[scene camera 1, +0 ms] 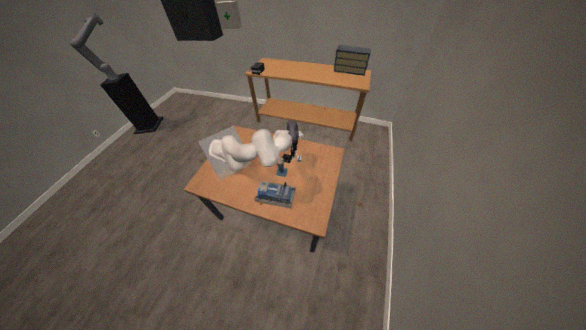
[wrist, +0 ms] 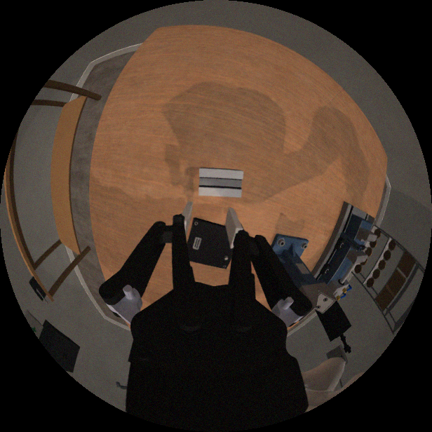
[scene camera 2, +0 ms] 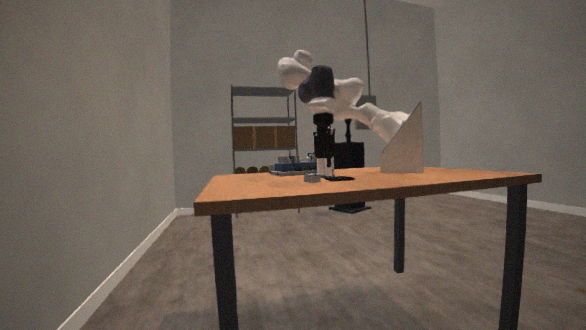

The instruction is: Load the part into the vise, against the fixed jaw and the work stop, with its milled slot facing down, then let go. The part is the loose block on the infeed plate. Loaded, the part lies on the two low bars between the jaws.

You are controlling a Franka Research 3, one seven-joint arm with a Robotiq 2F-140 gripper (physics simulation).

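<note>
The part, a small light-grey block, lies flat with its dark lengthwise slot facing up. In the wrist view it is just beyond the fingertips, on the table beside a black plate. My gripper is partly open and empty, pointing down, its fingertips low near the black plate and apart from the part. The blue-and-grey vise stands farther off, at the right in the wrist view. Its low bars cannot be made out.
A blue stand with an upright stands between the black plate and the vise. The arm's pale wedge-shaped mount is on the wooden table. A wooden bench is behind the table in scene camera 1.
</note>
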